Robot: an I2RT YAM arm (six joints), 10 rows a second.
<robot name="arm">
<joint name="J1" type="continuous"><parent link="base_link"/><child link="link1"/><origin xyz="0 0 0.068"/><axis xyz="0 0 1"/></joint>
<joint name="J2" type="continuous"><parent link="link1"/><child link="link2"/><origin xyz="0.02 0.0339 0.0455" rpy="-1.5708 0 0"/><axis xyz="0 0 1"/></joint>
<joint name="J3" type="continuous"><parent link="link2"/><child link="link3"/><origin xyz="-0.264 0 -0.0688" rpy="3.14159 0 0"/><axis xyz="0 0 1"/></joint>
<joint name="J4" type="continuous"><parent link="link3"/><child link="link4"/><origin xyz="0.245 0.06 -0.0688"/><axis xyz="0 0 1"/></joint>
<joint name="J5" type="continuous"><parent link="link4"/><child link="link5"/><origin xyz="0.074 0.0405 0.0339" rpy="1.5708 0 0"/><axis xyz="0 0 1"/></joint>
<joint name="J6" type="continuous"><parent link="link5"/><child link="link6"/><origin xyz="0.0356 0 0.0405" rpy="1.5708 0 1.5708"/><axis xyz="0 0 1"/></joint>
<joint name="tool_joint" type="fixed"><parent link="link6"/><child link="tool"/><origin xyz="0 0 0" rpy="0 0 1.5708"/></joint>
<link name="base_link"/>
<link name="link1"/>
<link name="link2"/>
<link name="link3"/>
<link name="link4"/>
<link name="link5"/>
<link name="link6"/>
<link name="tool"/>
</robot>
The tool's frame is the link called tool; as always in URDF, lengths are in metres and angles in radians. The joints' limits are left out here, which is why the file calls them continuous.
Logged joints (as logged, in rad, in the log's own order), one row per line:
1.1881, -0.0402, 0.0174, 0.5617, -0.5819, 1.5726
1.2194, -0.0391, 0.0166, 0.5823, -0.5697, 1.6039
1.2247, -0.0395, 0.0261, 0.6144, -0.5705, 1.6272
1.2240, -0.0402, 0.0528, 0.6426, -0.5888, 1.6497
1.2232, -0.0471, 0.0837, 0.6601, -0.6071, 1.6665
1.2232, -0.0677, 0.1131, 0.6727, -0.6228, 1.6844
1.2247, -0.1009, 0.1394, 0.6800, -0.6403, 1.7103
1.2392, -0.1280, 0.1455, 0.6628, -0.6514, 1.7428
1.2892, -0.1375, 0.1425, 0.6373, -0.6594, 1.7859
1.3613, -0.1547, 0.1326, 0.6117, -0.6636, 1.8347
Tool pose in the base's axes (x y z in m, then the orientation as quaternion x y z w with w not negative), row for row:
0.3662, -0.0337, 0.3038, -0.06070, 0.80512, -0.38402, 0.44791
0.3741, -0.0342, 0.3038, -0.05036, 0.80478, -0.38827, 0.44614
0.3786, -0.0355, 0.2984, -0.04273, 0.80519, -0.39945, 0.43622
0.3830, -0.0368, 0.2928, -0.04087, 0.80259, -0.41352, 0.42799
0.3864, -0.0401, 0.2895, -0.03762, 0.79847, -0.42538, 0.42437
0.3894, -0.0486, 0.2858, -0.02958, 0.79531, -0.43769, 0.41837
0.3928, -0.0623, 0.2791, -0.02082, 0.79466, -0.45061, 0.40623
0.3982, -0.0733, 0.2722, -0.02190, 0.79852, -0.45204, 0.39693
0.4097, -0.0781, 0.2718, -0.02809, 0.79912, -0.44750, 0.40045
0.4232, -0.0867, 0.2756, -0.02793, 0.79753, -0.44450, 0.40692
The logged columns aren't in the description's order. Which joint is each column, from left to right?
Columns, left to right: J3, J1, J4, J5, J6, J2.
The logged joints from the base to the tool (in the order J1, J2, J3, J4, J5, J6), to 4 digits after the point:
-0.0402, 1.5726, 1.1881, 0.0174, 0.5617, -0.5819
-0.0391, 1.6039, 1.2194, 0.0166, 0.5823, -0.5697
-0.0395, 1.6272, 1.2247, 0.0261, 0.6144, -0.5705
-0.0402, 1.6497, 1.2240, 0.0528, 0.6426, -0.5888
-0.0471, 1.6665, 1.2232, 0.0837, 0.6601, -0.6071
-0.0677, 1.6844, 1.2232, 0.1131, 0.6727, -0.6228
-0.1009, 1.7103, 1.2247, 0.1394, 0.6800, -0.6403
-0.1280, 1.7428, 1.2392, 0.1455, 0.6628, -0.6514
-0.1375, 1.7859, 1.2892, 0.1425, 0.6373, -0.6594
-0.1547, 1.8347, 1.3613, 0.1326, 0.6117, -0.6636

